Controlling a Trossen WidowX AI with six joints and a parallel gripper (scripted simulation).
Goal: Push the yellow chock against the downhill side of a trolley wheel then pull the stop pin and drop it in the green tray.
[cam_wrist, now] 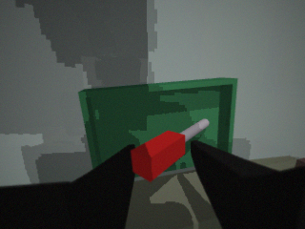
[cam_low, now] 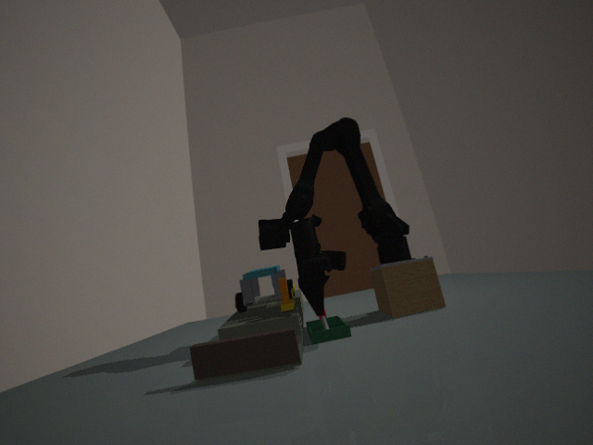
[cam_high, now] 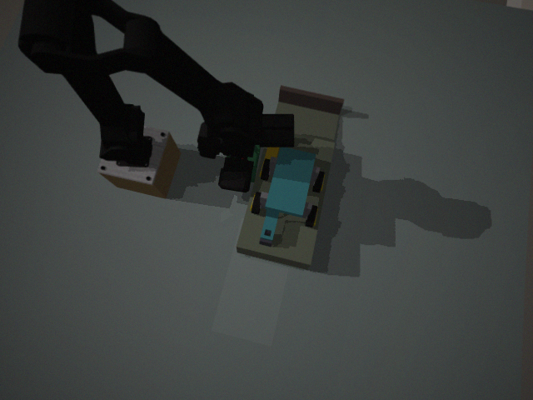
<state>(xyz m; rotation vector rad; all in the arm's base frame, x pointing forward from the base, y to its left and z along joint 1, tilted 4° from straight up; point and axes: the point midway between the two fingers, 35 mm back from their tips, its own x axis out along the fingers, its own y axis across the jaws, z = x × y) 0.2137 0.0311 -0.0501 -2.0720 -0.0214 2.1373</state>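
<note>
Right now my gripper tip is 1 cm to the right of the red-headed stop pin. Round my gripper tip: green tray (4 cm below, 1 cm to the left); olive ramp (10 cm ahead, 9 cm to the right, 1 cm above); yellow chock (6 cm ahead, 5 cm above, 1 cm to the right).
</note>
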